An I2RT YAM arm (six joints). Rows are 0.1 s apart.
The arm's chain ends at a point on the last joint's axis. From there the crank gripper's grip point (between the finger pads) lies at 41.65 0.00 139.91 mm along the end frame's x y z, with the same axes.
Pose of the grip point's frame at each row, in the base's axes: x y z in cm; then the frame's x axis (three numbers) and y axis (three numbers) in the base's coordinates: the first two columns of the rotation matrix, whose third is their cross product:
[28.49, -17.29, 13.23, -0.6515, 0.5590, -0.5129, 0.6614, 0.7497, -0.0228]
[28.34, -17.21, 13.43, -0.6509, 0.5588, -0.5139, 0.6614, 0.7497, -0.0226]
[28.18, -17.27, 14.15, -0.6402, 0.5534, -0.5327, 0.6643, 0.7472, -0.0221]
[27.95, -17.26, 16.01, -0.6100, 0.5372, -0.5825, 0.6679, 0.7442, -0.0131]
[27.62, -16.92, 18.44, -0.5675, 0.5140, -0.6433, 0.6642, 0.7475, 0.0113]
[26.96, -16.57, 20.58, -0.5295, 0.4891, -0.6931, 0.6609, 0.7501, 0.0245]
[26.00, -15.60, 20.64, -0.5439, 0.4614, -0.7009, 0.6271, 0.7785, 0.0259]
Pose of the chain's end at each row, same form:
[26.00, -14.66, 27.37, -0.6515, 0.5590, -0.5129, 0.6614, 0.7497, -0.0228]
[25.84, -14.58, 27.57, -0.6509, 0.5588, -0.5139, 0.6614, 0.7497, -0.0226]
[25.45, -14.43, 28.20, -0.6402, 0.5534, -0.5327, 0.6643, 0.7472, -0.0221]
[24.52, -13.94, 29.81, -0.6100, 0.5372, -0.5825, 0.6679, 0.7442, -0.0131]
[23.17, -13.17, 31.83, -0.5675, 0.5140, -0.6433, 0.6642, 0.7475, 0.0113]
[21.72, -12.38, 33.55, -0.5295, 0.4891, -0.6931, 0.6609, 0.7501, 0.0245]
[20.46, -11.57, 33.53, -0.5439, 0.4614, -0.7009, 0.6271, 0.7785, 0.0259]

